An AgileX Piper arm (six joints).
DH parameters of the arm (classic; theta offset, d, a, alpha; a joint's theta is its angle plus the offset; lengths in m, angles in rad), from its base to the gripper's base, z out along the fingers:
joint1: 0 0.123 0 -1.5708
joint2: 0.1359 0 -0.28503 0
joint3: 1.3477 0 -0.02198 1.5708
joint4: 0 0.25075 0 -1.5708
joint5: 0 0 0 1.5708
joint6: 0 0.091 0 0
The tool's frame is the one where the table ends.
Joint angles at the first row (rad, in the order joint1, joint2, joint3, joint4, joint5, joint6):
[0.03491 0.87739 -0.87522 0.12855 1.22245 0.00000]
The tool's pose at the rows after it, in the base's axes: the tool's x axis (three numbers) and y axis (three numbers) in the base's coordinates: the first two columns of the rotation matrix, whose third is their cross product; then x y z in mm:
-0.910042, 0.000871, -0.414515, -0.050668, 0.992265, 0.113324, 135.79, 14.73, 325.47
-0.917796, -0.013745, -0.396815, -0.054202, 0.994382, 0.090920, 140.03, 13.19, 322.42
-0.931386, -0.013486, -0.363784, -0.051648, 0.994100, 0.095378, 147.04, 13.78, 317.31
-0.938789, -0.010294, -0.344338, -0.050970, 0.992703, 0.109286, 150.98, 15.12, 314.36
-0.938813, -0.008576, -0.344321, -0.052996, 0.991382, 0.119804, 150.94, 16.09, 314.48
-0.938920, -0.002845, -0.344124, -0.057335, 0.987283, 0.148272, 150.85, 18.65, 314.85
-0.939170, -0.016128, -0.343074, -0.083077, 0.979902, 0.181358, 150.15, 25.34, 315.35
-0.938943, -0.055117, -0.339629, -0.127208, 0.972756, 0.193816, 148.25, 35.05, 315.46
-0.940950, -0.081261, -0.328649, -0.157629, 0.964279, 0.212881, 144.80, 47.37, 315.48
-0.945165, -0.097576, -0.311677, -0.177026, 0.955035, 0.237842, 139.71, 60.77, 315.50
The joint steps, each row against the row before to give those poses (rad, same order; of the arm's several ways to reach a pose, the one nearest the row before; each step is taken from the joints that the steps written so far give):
[-0.00001 0.00434 0.00001 -0.01156 -0.00002 -0.00727]
[0.00000 0.02076 -0.00002 -0.01984 0.00003 -0.00762]
[-0.00002 0.03570 0.00003 0.00409 -0.00001 -0.00068]
[0.00000 0.02066 -0.00003 0.01413 -0.00001 -0.00138]
[0.00007 -0.00002 0.00000 0.01131 0.00002 -0.00209]
[-0.00007 0.00000 -0.00001 0.03038 0.00002 -0.00473]
[0.02552 0.00000 0.00001 0.03385 -0.00001 -0.00083]
[0.06117 0.00000 0.00002 0.00694 -0.00002 0.01651]
[0.08334 0.00001 -0.00001 0.00122 -0.00001 0.05347]
[0.09350 -0.00003 0.00001 0.00112 0.00002 0.07453]

